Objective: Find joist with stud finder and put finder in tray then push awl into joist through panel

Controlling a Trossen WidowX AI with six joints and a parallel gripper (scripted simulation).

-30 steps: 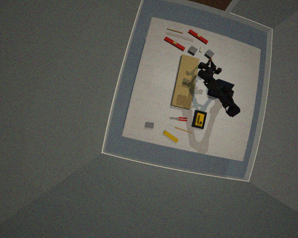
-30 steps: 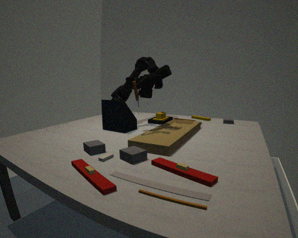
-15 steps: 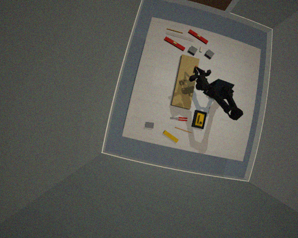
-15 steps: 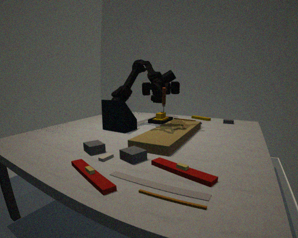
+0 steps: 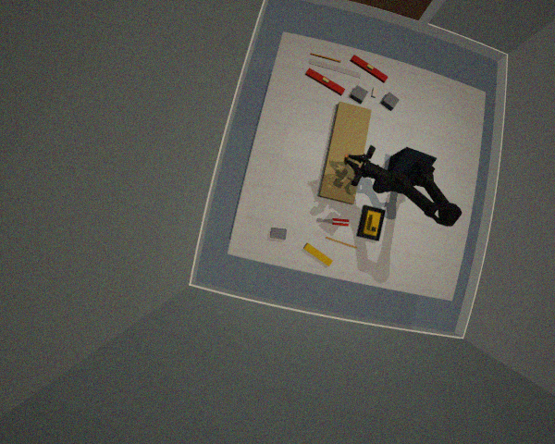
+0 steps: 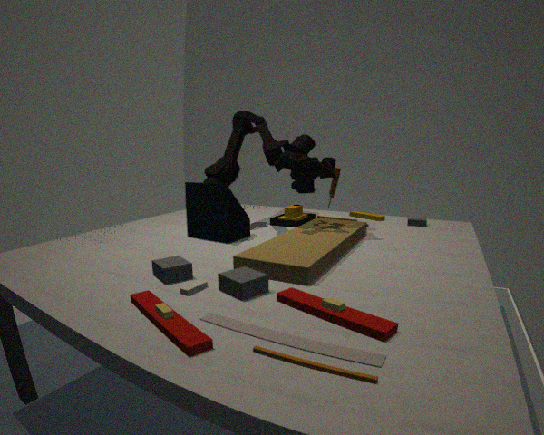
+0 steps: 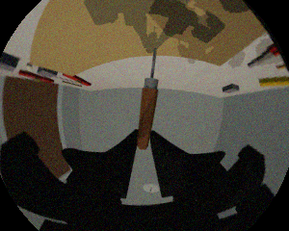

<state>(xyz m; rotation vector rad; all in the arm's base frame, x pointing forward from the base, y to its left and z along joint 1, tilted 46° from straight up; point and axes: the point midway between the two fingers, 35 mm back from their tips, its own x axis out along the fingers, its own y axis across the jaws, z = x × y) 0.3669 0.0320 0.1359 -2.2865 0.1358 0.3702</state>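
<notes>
My gripper tip is now 20 mm past the awl and 50 mm above it. Round my gripper tip: small grey block (180 mm ahead, 410 mm to the left, 190 mm below); yellow stud finder (260 mm behind, 240 mm to the left, 150 mm below); black tray (260 mm behind, 220 mm to the left, 190 mm below).
</notes>
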